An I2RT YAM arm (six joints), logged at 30 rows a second.
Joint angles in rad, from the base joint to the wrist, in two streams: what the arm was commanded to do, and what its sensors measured. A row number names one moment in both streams.
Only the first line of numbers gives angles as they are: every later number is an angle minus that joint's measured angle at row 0.
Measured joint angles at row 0:
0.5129, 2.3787, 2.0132, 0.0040, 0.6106, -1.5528
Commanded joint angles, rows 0 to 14:
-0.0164, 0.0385, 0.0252, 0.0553, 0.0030, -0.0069
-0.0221, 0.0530, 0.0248, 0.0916, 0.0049, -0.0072
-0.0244, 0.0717, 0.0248, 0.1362, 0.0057, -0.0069
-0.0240, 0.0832, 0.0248, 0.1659, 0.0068, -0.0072
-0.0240, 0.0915, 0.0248, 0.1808, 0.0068, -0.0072
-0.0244, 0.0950, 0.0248, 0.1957, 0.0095, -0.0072
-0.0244, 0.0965, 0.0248, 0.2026, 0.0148, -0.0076
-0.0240, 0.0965, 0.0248, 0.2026, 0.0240, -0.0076
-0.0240, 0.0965, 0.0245, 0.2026, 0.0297, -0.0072
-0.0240, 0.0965, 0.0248, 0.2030, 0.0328, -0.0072
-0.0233, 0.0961, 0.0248, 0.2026, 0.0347, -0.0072
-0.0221, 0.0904, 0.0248, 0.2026, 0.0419, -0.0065
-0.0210, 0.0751, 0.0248, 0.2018, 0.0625, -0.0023
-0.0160, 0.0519, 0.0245, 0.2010, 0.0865, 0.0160
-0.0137, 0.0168, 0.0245, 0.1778, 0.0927, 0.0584
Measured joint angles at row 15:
-0.0214, 0.0984, 0.0008, 0.1907, 0.0347, 0.0011
